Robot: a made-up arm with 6 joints.
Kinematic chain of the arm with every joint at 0, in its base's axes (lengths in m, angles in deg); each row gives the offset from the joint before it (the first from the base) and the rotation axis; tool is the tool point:
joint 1: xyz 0 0 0.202 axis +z
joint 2: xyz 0 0.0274 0 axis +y
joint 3: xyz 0 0 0.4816 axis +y
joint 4: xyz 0 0 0.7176 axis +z
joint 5: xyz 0 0 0 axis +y
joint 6: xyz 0 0 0.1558 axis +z
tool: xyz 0 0 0
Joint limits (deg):
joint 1: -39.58..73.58
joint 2: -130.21..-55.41
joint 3: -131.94..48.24
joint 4: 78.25..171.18
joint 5: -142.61..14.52
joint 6: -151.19..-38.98
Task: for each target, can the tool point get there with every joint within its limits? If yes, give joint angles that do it. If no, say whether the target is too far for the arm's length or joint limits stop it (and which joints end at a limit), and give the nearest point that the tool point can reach.
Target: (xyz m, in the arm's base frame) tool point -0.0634 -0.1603 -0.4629
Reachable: yes | joints 32.87 -103.60 -111.12 109.32 -119.81 -112.71
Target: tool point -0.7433 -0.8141 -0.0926
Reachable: yes | joints 45.80 -115.48 6.81 154.61 -111.72 -52.83
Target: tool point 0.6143 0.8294 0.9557
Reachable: no: joint limits stop it (at a limit: joint 1, joint 2, joint 3, joint 4) | nearest point -0.2795 0.2466 1.0818 | short by 1.074 m
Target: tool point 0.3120 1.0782 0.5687
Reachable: no: joint limits stop it (at a limit: joint 2, joint 3, joint 4, joint 5) | nearest point 0.1387 0.4792 -0.1893 | short by 0.982 m
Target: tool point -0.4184 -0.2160 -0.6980
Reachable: yes | joints 15.31 -100.79 -80.65 93.57 -53.66 -135.57
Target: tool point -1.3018 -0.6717 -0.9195
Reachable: no: too far | nearest point -0.9563 -0.4935 -0.6219 | short by 0.490 m
